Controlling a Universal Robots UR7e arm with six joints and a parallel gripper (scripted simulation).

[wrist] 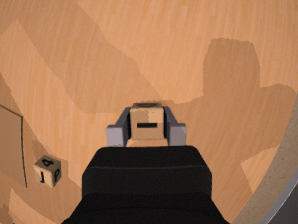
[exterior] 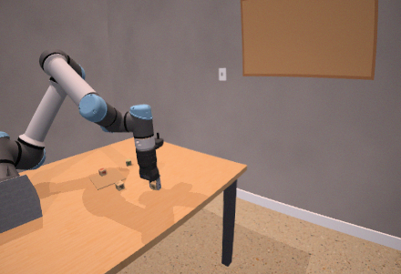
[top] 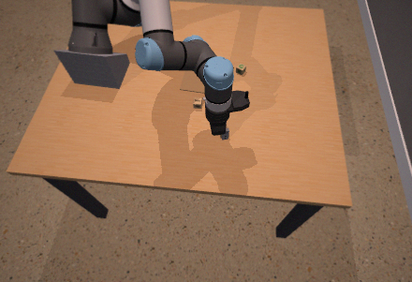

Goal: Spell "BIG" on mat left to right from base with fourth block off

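My hand is 11 cm past the tan mat, 24 cm to the right of it and 2 cm above it. Round my hand: B block 12 cm behind, 29 cm to the left.
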